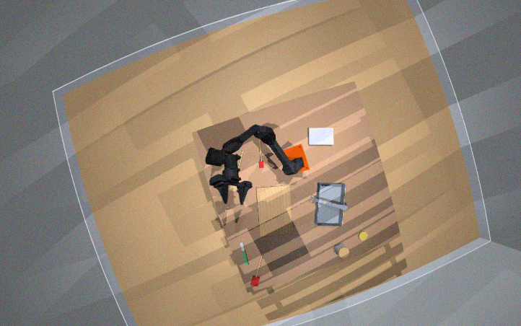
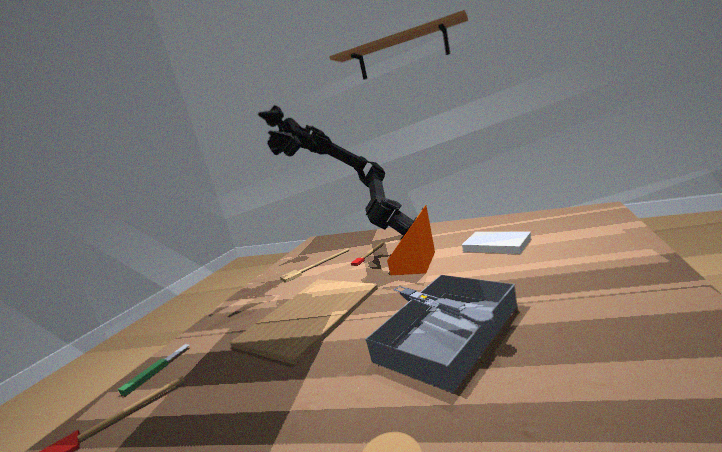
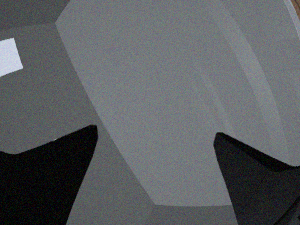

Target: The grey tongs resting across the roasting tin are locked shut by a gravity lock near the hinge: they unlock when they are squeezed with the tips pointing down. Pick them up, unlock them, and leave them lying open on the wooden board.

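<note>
My gripper tip is 300 mm short of the grey roasting tin, 540 mm to the right of it and 520 mm above it. Round my gripper tip: wooden board: 240 mm ahead, 140 mm to the left, 540 mm below; white block: 190 mm behind, 620 mm to the left, 530 mm below.
</note>
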